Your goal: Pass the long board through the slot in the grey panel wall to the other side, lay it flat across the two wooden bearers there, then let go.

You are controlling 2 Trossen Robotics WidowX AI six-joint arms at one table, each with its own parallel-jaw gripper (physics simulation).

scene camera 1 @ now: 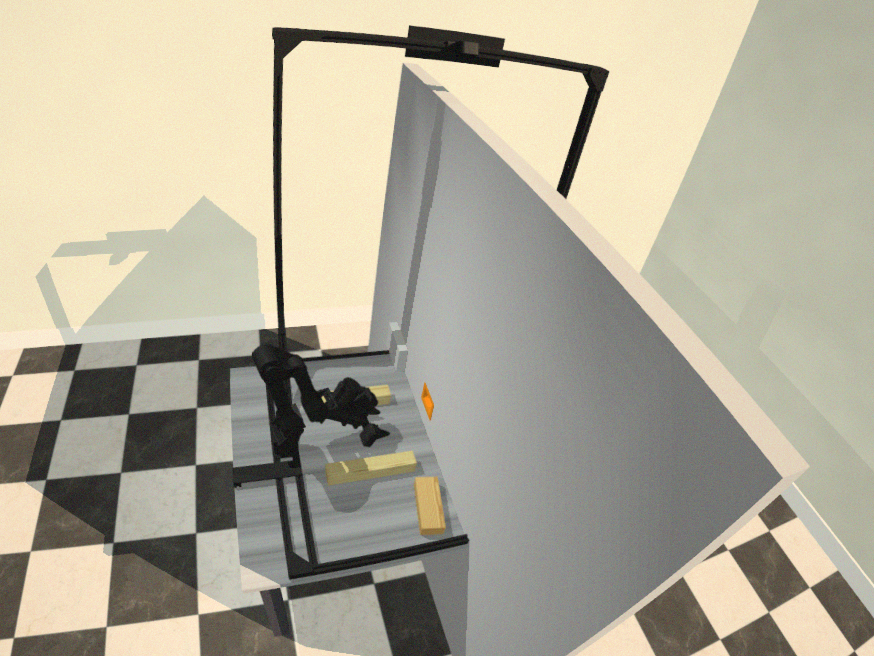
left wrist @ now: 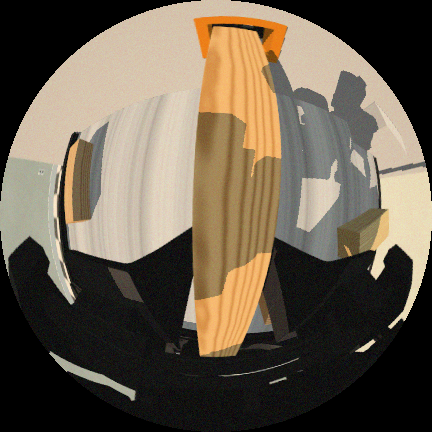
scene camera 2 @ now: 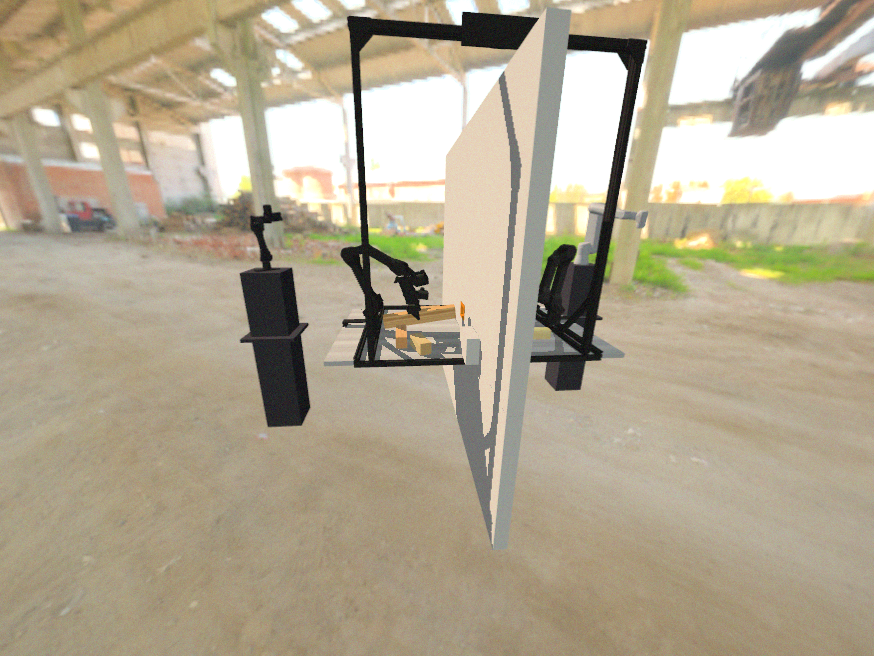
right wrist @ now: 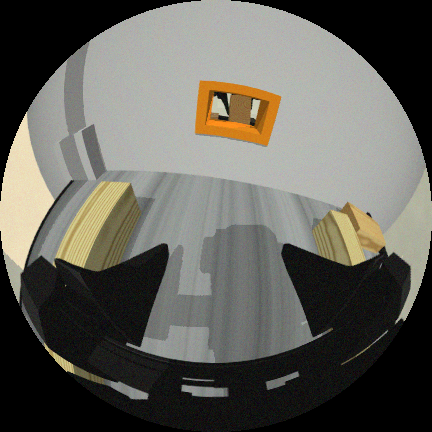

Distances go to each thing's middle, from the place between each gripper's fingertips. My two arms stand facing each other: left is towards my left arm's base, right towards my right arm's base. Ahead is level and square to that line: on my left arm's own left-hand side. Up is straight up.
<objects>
The orange-framed slot [right wrist: 260,132] is 15 cm to the left of my right hand and 8 cm above it.
Now: the orange-framed slot 23 cm to the right of my left hand, 4 cm above it and 1 cm behind it.
</objects>
